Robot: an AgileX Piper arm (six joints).
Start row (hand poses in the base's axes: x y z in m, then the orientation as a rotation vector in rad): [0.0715 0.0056 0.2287 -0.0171 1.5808 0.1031]
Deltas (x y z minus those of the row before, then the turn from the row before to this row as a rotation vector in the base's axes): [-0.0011 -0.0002 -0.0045 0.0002 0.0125 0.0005]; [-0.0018 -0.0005 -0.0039 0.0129 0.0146 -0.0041]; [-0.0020 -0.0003 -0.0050 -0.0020 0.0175 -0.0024]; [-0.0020 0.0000 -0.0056 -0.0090 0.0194 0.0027]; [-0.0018 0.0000 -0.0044 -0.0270 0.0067 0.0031]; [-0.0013 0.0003 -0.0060 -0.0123 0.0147 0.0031]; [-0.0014 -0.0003 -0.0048 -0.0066 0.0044 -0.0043]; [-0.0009 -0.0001 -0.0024 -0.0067 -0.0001 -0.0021]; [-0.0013 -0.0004 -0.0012 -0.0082 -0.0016 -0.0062]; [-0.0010 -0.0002 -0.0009 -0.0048 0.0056 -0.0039]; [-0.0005 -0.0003 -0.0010 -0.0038 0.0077 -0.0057]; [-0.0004 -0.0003 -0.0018 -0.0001 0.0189 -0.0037]
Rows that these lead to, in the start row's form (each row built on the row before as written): [0.0704 0.0054 0.2242 -0.0167 1.5933 0.1039]; [0.0686 0.0049 0.2203 -0.0026 1.6071 0.1113]; [0.0666 0.0046 0.2153 -0.0012 1.6247 0.1081]; [0.0646 0.0046 0.2097 -0.0093 1.6446 0.1032]; [0.0628 0.0046 0.2053 -0.0321 1.6526 0.0835]; [0.0615 0.0049 0.1993 -0.0435 1.6678 0.0761]; [0.0601 0.0046 0.1945 -0.0448 1.6725 0.0675]; [0.0592 0.0045 0.1921 -0.0481 1.6727 0.0603]; [0.0579 0.0041 0.1909 -0.0491 1.6715 0.0487]; [0.0569 0.0039 0.1900 -0.0494 1.6773 0.0419]; [0.0564 0.0036 0.1890 -0.0474 1.6852 0.0346]; [0.0560 0.0033 0.1872 -0.0442 1.7042 0.0323]
